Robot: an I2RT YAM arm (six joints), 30 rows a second.
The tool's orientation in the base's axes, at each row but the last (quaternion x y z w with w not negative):
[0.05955, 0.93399, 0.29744, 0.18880]
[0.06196, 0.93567, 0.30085, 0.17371]
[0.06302, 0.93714, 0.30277, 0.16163]
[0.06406, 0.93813, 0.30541, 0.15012]
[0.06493, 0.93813, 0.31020, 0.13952]
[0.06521, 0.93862, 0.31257, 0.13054]
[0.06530, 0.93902, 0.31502, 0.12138]
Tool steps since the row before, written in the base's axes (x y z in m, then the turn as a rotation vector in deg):
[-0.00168, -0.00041, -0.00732, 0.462, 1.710, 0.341]
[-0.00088, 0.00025, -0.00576, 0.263, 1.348, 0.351]
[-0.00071, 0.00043, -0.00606, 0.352, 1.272, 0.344]
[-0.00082, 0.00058, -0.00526, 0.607, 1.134, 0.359]
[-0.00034, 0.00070, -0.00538, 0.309, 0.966, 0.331]
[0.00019, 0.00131, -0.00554, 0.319, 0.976, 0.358]
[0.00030, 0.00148, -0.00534, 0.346, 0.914, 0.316]
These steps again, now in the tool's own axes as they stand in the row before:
[0.00378, -0.00456, 0.00463, -0.152, 1.592, 0.835]
[0.00253, -0.00317, 0.00419, -0.049, 1.302, 0.559]
[0.00236, -0.00323, 0.00463, -0.147, 1.238, 0.553]
[0.00217, -0.00267, 0.00410, -0.421, 1.143, 0.547]
[0.00166, -0.00268, 0.00443, -0.166, 0.981, 0.384]
[0.00122, -0.00229, 0.00507, -0.179, 1.006, 0.371]
[0.00100, -0.00206, 0.00506, -0.210, 0.933, 0.375]

